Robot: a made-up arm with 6 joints.
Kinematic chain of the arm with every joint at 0, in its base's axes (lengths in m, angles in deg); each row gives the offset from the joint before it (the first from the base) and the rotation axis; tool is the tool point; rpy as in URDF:
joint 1: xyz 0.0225 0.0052 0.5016 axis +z
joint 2: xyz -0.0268 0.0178 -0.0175 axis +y
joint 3: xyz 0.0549 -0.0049 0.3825 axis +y
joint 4: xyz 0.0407 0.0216 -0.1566 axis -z
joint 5: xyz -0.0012 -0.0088 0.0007 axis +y
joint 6: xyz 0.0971 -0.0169 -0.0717 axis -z
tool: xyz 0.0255 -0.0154 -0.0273 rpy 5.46 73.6 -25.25
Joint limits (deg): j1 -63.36..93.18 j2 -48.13..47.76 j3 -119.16..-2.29 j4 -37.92..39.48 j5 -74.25..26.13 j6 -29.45..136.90
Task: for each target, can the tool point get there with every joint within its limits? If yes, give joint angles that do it. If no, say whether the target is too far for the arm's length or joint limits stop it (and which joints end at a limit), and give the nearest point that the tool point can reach.
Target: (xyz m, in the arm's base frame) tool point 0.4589 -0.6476 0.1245
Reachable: no: too far | nearest point 0.3024 -0.4134 0.4552 | short by 0.434 m
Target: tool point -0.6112 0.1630 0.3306
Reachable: no: joint limits stop it (at a limit: joint 1, joint 2, joint 3, joint 4, joint 6) | nearest point -0.0979 0.2650 0.4277 | short by 0.532 m
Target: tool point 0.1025 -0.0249 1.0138
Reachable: yes | joints -16.35 -15.81 -57.40 -3.59 -56.93 23.55
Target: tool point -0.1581 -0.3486 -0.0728
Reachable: no: joint limits stop it (at a limit: joint 1, joint 2, joint 4) | nearest point 0.1046 -0.2563 0.3975 | short by 0.547 m
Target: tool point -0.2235 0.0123 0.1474
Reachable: no: joint limits stop it (at a limit: joint 1, joint 2, joint 3, joint 4, joint 6) | nearest point -0.0509 0.1710 0.4078 | short by 0.350 m
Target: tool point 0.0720 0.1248 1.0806
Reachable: yes | joints 39.67 2.63 -110.04 -32.05 -55.04 53.09
